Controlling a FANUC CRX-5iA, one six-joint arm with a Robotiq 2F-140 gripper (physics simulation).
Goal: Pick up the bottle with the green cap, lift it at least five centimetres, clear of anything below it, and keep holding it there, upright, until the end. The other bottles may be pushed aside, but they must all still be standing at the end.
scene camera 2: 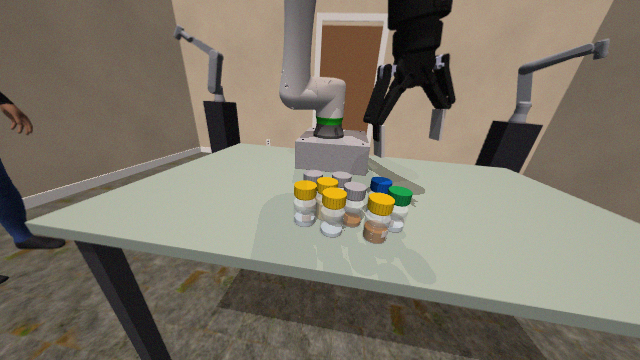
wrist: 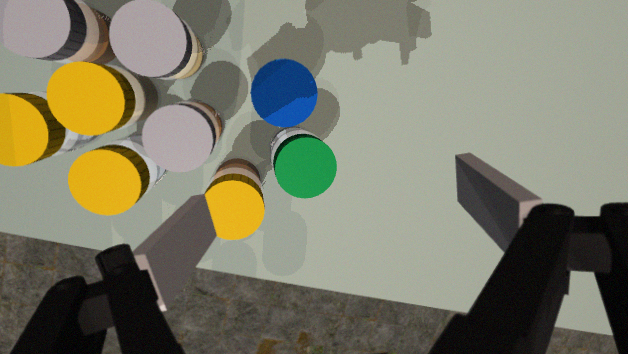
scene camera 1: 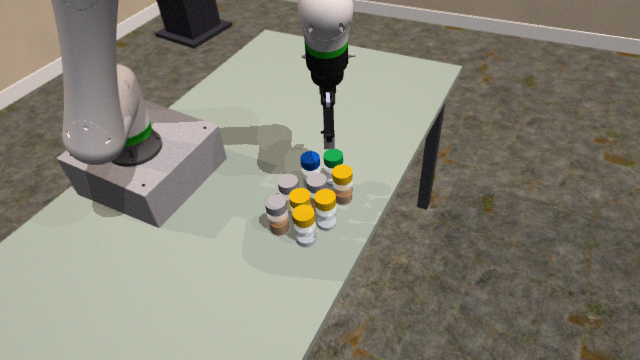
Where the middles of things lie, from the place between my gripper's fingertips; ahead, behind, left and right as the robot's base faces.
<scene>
Right now the green-capped bottle point(scene camera 2: 402, 196) is 16 cm below my hand, 1 cm to the left of it and 1 cm ahead of it. From my hand the other things lie so: blue-capped bottle point(wrist: 284, 93) 16 cm below, 4 cm to the right, 4 cm behind.
</scene>
